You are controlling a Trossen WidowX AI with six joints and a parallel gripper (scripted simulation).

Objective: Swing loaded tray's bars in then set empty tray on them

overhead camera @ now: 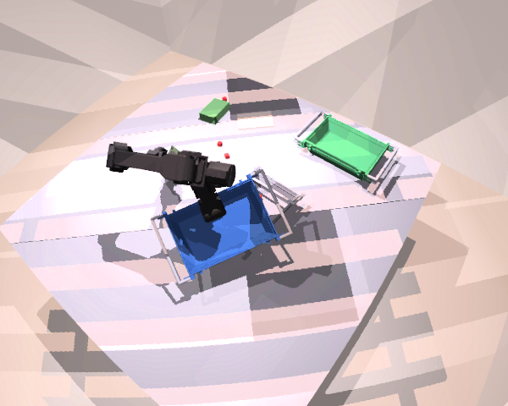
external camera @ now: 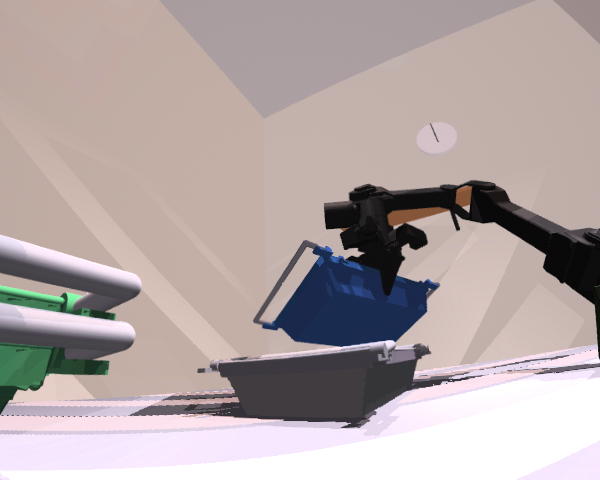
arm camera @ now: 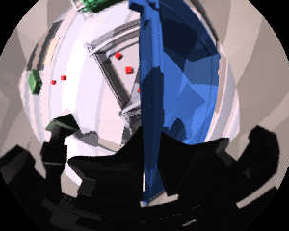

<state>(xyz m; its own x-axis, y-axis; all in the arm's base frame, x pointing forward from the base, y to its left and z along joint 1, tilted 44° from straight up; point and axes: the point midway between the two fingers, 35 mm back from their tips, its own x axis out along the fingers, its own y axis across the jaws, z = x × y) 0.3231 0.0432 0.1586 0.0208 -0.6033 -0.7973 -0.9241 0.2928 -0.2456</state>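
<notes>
Now: the blue tray 80 mm ahead of my gripper tip and 30 mm to the right of it. Round my gripper tip: flat plate (300 mm behind, 490 mm to the left, 150 mm below); green box (460 mm behind, 400 mm to the left, 140 mm below).
</notes>
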